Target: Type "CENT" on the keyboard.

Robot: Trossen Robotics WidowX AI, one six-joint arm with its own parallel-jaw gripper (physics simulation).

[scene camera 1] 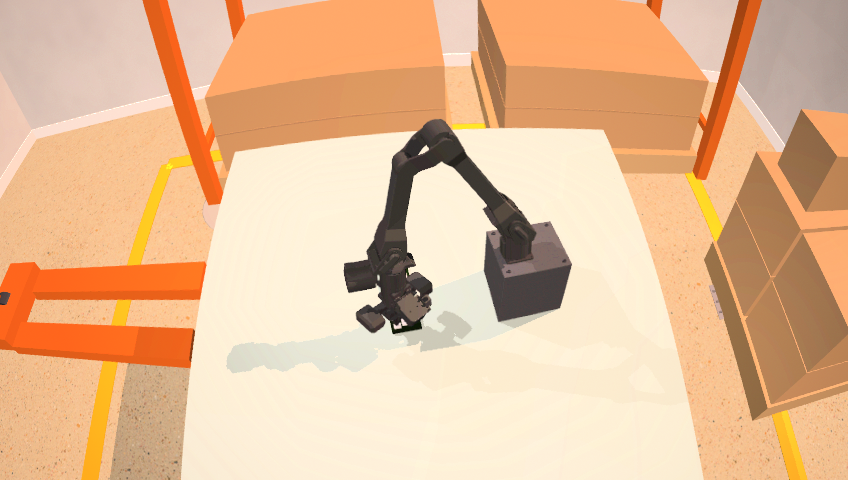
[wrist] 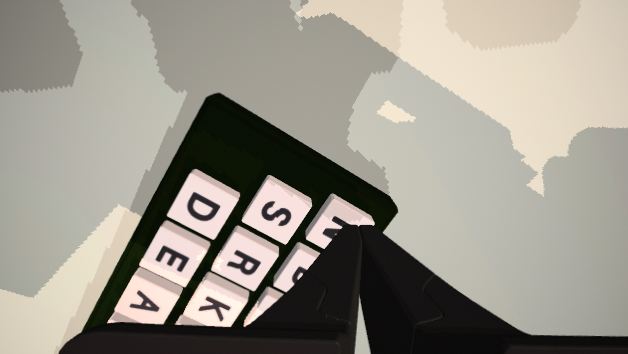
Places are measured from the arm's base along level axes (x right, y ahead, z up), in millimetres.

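Pixels of known places: gripper, fingertip midpoint: [scene camera 1: 396, 324] [wrist: 357, 238]; arm's base at its link origin: [scene camera 1: 516, 252].
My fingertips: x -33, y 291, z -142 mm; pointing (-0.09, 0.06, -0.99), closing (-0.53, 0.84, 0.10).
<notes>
Ahead of a thing's pixels: the offset from my fingertips to its top centre. Level surfaces: height alone.
The dark green keyboard @(dx +96, dy -24, dz -8 mm) [scene camera 1: 407, 329] [wrist: 225, 145] lies on the table, slanted in the wrist view and mostly hidden under the arm in the scene view. My gripper [wrist: 357, 238] is shut and empty, fingers pointing down. In the wrist view its tips overlap the lower right part of the N key @(dx +3, dy -3, dz -8 mm) [wrist: 327, 212]; I cannot tell if they touch it. The white keys D @(dx +19, dy -44, dz -8 mm) [wrist: 202, 206], S @(dx +8, dy -23, dz -8 mm) [wrist: 276, 210], E @(dx +39, dy -44, dz -8 mm) [wrist: 174, 259], R @(dx +29, dy -23, dz -8 mm) [wrist: 245, 260], A @(dx +60, dy -44, dz -8 mm) [wrist: 145, 300] and K @(dx +49, dy -23, dz -8 mm) [wrist: 215, 302] show. Another key @(dx +24, dy -3, dz -8 mm) [wrist: 295, 272] is partly behind the left finger. The C and T keys do not show.
The arm's base block [scene camera 1: 526, 291] stands on the cream table @(dz -26 mm) [scene camera 1: 440, 422], to the right of the keyboard. Large cardboard boxes [scene camera 1: 333, 59] [scene camera 1: 601, 59] stand beyond the back edge. Orange forks [scene camera 1: 119, 282] reach to the table's left edge. More boxes [scene camera 1: 815, 291] are off the right side.
</notes>
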